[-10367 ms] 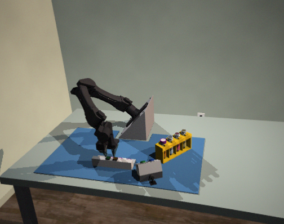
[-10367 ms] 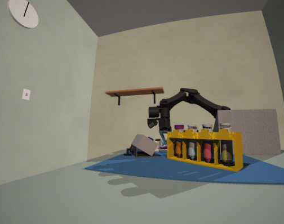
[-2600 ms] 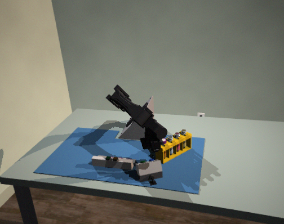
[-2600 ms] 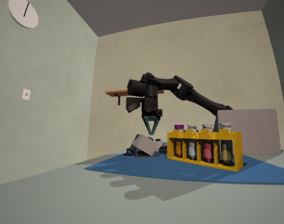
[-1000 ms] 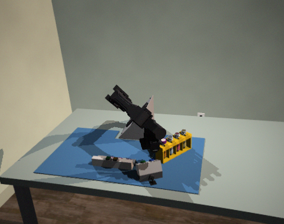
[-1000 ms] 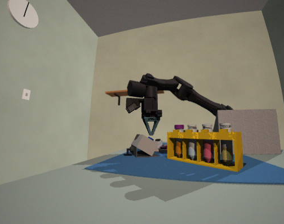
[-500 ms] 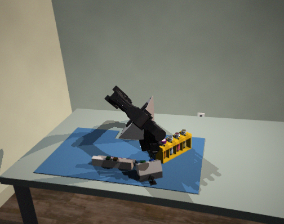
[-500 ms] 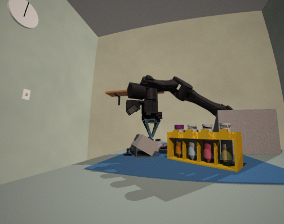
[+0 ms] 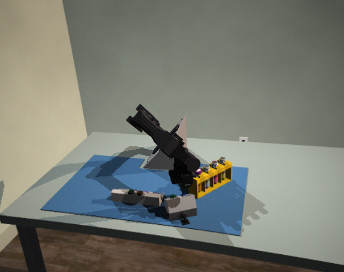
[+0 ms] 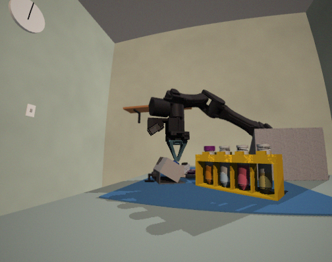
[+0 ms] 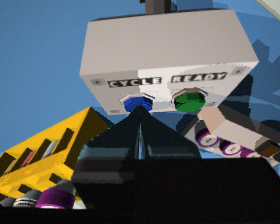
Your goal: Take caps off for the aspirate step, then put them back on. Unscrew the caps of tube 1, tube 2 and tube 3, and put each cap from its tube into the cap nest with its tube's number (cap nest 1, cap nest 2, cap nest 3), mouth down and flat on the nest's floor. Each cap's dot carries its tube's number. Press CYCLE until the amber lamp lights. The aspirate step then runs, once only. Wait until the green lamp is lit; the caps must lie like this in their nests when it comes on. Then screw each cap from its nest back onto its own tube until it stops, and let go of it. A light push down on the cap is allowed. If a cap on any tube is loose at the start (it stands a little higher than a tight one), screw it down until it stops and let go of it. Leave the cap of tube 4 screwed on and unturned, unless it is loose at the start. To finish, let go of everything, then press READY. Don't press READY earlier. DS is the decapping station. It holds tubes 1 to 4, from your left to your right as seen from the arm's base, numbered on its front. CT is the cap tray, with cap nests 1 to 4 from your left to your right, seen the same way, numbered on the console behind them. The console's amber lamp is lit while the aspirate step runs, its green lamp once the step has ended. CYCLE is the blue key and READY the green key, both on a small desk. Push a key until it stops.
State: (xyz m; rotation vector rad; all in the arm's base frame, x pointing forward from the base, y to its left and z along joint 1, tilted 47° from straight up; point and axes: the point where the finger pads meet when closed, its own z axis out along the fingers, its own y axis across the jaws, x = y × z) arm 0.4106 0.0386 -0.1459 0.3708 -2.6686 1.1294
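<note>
Now: the blue cycle key 1 cm below my hand. The rest, counted from my hand: green ready key 2 cm ahead, 4 cm to the right, 1 cm below; small key desk 2 cm ahead, 2 cm to the right, 3 cm below.
</note>
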